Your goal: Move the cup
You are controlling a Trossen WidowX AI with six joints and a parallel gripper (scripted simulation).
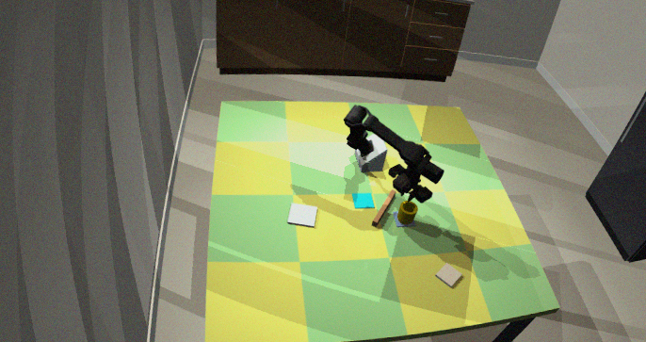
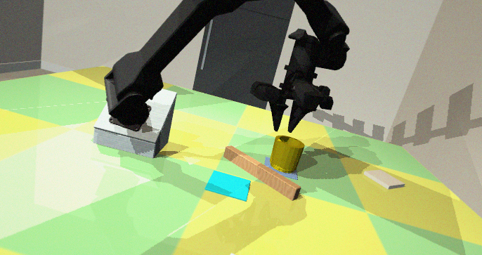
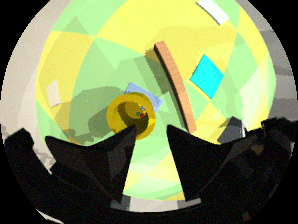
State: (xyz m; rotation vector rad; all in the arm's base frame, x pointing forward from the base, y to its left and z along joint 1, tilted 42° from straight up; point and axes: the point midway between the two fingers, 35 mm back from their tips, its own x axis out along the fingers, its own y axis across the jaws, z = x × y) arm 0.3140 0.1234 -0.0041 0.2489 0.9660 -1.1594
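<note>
Right now the yellow cup is 20 mm ahead of my gripper tip, 10 mm to the left of it and 60 mm below it. From my gripper tip the other things lie so: pale blue pad 20 mm ahead, 10 mm to the left, 100 mm below; cyan pad 80 mm behind, 140 mm to the right, 100 mm below; wooden bar 30 mm behind, 60 mm to the right, 90 mm below.
</note>
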